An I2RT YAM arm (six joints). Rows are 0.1 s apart.
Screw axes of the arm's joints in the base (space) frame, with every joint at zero. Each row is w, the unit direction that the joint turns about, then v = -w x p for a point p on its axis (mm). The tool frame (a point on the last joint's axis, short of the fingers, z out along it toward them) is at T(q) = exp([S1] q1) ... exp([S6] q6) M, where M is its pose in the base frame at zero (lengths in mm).
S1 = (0, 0, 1, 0, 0, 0)
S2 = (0, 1, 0, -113.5, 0, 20)
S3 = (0, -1, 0, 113.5, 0, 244)
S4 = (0, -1, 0, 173.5, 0, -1)
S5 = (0, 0, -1, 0, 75, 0)
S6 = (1, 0, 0, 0, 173.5, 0)
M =
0 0 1 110.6
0 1 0 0
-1 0 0 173.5
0 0 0 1
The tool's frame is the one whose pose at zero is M.
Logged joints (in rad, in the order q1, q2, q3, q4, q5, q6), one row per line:
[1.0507 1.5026 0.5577 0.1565 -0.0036 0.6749]
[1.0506 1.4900 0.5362 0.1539 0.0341 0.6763]
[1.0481 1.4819 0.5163 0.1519 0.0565 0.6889]
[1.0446 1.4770 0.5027 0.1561 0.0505 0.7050]
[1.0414 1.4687 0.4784 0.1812 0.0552 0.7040]
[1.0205 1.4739 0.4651 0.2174 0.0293 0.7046]
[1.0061 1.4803 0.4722 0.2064 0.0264 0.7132]
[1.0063 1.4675 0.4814 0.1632 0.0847 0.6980]
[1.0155 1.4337 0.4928 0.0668 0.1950 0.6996]
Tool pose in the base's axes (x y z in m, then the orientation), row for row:
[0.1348 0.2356 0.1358 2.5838 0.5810 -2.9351]
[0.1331 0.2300 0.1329 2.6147 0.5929 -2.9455]
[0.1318 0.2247 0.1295 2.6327 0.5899 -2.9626]
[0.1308 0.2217 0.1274 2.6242 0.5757 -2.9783]
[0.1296 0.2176 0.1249 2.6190 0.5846 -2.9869]
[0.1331 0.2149 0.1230 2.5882 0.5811 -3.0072]
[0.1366 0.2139 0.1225 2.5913 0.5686 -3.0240]
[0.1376 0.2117 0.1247 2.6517 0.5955 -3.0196]
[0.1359 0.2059 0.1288 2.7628 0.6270 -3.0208]
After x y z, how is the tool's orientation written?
As angles about the fixed x, y, z axes (roll, pitch, yaw), in radians.
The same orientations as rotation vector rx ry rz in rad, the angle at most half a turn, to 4 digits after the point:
[-0.4728 2.4765 0.7929]
[-0.4508 2.4737 0.7476]
[-0.4219 2.4822 0.7183]
[-0.4022 2.4947 0.7253]
[-0.3950 2.4847 0.7269]
[-0.3796 2.4799 0.7585]
[-0.3542 2.4932 0.7504]
[-0.3437 2.4831 0.6704]
[-0.3048 2.4766 0.5253]

